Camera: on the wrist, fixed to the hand. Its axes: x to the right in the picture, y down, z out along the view.
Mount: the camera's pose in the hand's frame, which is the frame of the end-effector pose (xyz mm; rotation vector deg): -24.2 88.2 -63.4 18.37 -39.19 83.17
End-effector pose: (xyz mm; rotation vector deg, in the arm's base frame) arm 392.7 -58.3 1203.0 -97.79 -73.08 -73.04
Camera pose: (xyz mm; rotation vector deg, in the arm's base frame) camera 454.7 -150.7 1204.9 -120.38 -11.08 20.31
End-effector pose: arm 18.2 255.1 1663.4 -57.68 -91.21 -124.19
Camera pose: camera 63.5 160.9 1701.6 -113.20 -42.14 -33.81
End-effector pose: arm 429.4 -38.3 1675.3 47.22 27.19 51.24
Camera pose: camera 330.1 0.3 1707.4 98.87 -42.92 99.58
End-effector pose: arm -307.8 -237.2 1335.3 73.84 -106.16 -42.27
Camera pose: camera -295.1 -188.0 1434.3 -26.16 -160.68 -0.78
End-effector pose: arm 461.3 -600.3 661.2 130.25 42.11 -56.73
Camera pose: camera 535.8 -626.2 739.7 99.34 -72.41 -54.09
